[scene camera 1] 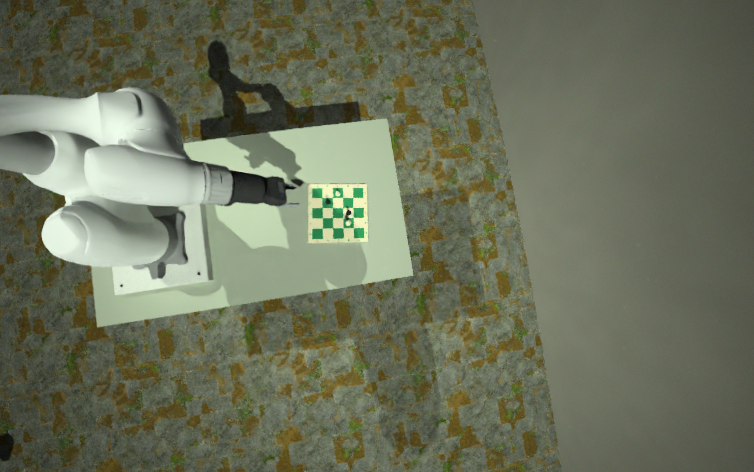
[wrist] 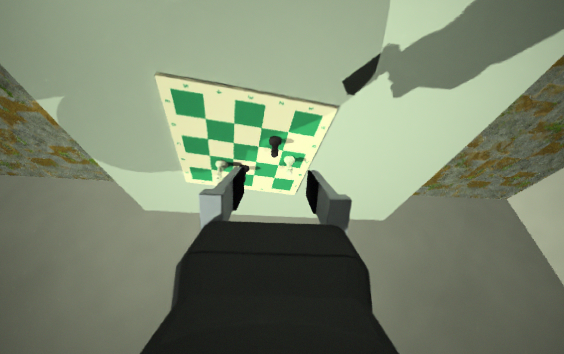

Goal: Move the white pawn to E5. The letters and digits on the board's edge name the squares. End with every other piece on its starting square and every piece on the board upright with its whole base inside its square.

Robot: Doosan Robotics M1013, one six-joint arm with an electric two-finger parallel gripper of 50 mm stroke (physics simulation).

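Frame: origin at the arm's base, x left, y back, z up, level; millimetres.
Where they show: gripper, fingertip midpoint: point(scene camera 1: 295, 196) point(wrist: 275, 181); arm's base, origin of the base link: point(scene camera 1: 160, 240).
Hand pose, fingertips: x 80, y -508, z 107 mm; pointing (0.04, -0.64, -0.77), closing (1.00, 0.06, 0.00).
Observation:
Things, the pixels of their centre, and the offset from my fingertips. Level surfaces: height alone.
- chessboard, body centre: point(wrist: 245, 151) point(scene camera 1: 338, 213) dx -42, dy -115, dz -133 mm
- second black piece, body centre: point(wrist: 242, 175) point(scene camera 1: 348, 212) dx -46, dy -155, dz -114 mm
- pale green table, its level: dz -136 mm
The chessboard point(scene camera 1: 327, 233) point(wrist: 189, 126) lies flat. Its green E5 corner square point(scene camera 1: 317, 233) point(wrist: 187, 103) is empty. One white piece point(scene camera 1: 337, 192) point(wrist: 289, 161) stands on C1 and another white piece point(scene camera 1: 348, 222) point(wrist: 221, 164) on B4. Which is the pawn is too small to tell. A black piece point(scene camera 1: 327, 200) point(wrist: 275, 143) stands on D2; a second black piece point(scene camera 1: 348, 212) point(wrist: 244, 168) on B3 is partly hidden by a finger in the wrist view. My gripper point(scene camera 1: 299, 193) point(wrist: 275, 181) is open and empty, tilted, off the board's E side.
The pale green table point(scene camera 1: 356, 150) carries the board and the robot's white base plate point(scene camera 1: 161, 286). The arm comes in from the left in scene camera 1. Its shadow falls on the table. Patterned stone floor point(scene camera 1: 345, 361) surrounds the table.

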